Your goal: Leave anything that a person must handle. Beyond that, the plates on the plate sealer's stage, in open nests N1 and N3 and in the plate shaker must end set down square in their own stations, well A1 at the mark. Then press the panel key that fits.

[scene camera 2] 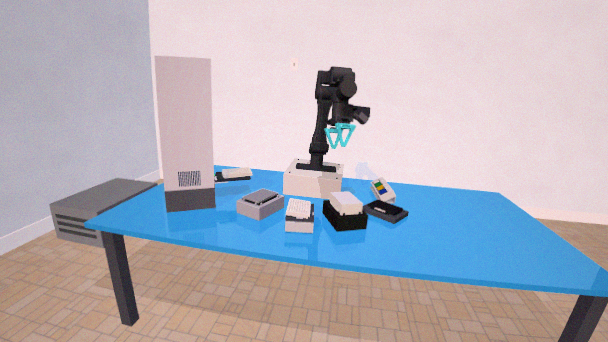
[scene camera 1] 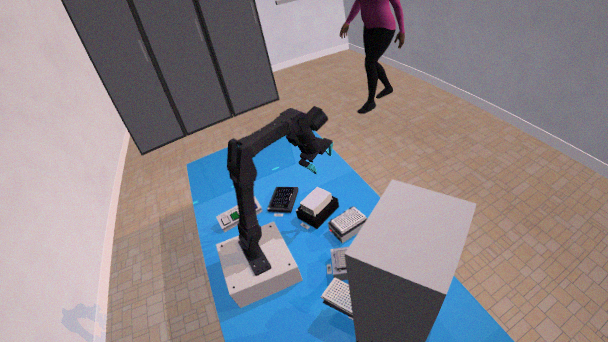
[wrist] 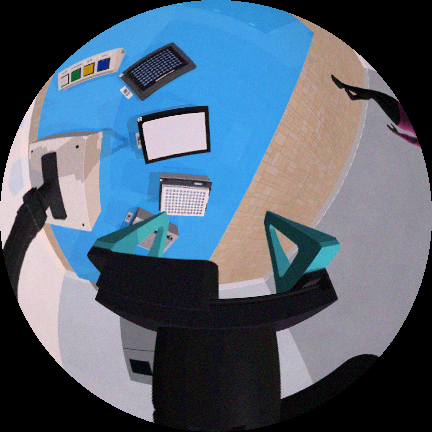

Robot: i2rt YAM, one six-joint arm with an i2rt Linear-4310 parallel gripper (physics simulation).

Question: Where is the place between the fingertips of the gripper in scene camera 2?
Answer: At 338, 147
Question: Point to a tall cabinet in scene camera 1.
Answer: At 400, 265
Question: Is the gripper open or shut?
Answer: Open.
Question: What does the gripper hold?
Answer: Nothing.
